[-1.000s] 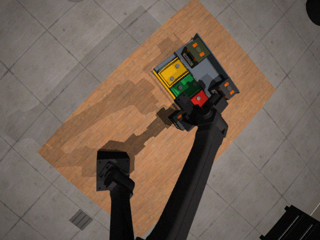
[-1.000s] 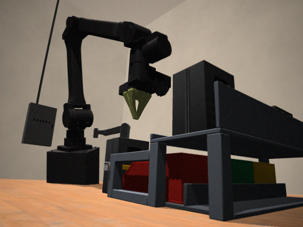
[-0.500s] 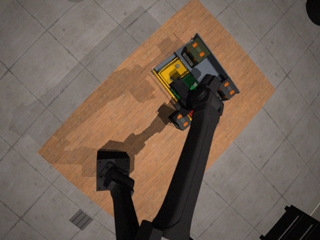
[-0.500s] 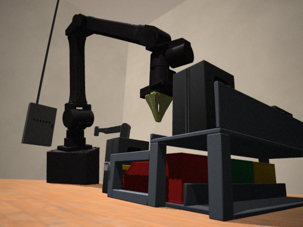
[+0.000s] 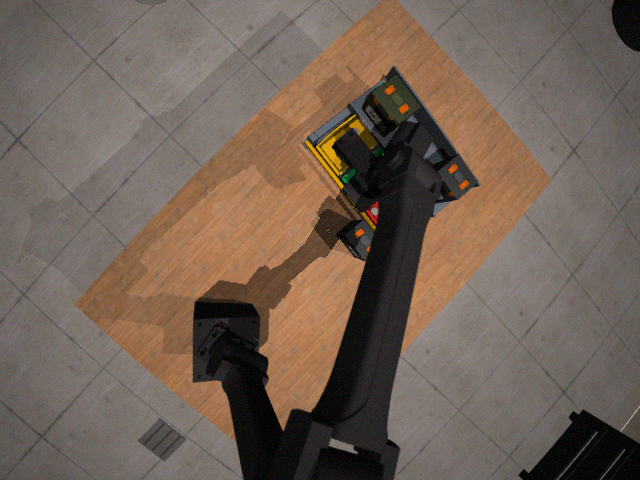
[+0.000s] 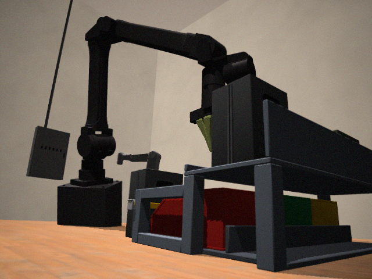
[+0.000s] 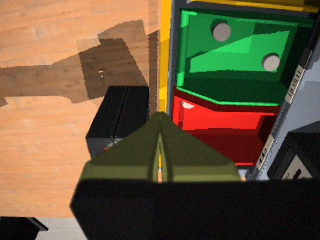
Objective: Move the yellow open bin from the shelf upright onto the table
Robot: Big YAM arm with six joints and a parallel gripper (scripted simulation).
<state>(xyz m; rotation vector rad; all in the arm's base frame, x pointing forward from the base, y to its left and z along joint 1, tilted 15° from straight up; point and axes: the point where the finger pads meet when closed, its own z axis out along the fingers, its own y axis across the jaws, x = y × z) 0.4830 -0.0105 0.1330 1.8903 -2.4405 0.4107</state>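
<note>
Right now the thin yellow rod is 13 cm below my hand. From my hand the other things lie so: red bin 7 cm ahead, 14 cm to the right, 15 cm below; green bin 10 cm ahead, 3 cm to the right, 15 cm below; yellow open bin 13 cm ahead, 8 cm to the left, 15 cm below.
</note>
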